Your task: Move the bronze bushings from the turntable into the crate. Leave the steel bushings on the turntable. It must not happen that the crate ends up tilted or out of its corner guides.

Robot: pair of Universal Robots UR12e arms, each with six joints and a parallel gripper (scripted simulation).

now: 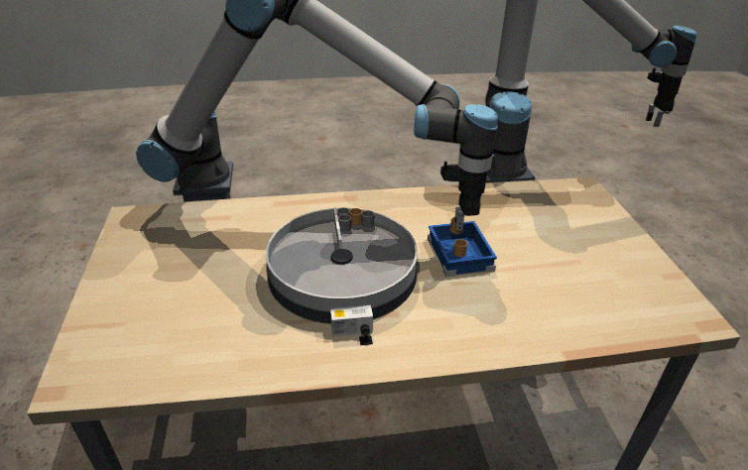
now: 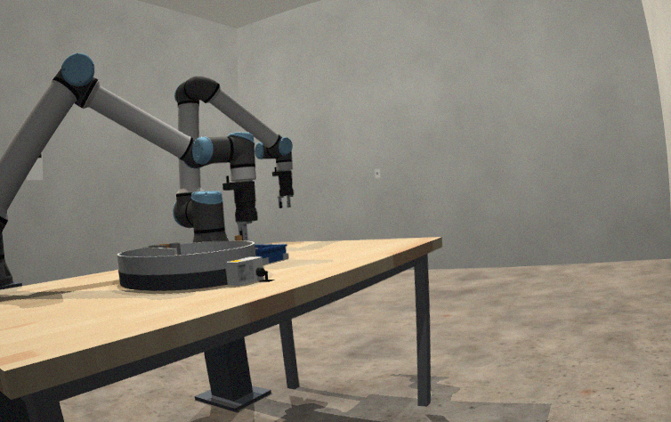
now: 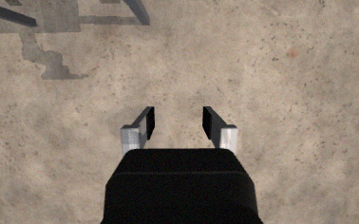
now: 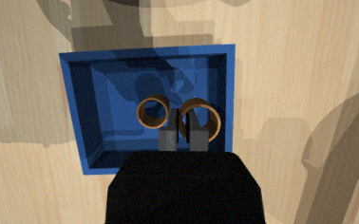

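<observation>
Right now my right hand is 3 cm short of the blue crate, 1 cm to the right of it and 7 cm above it.
</observation>
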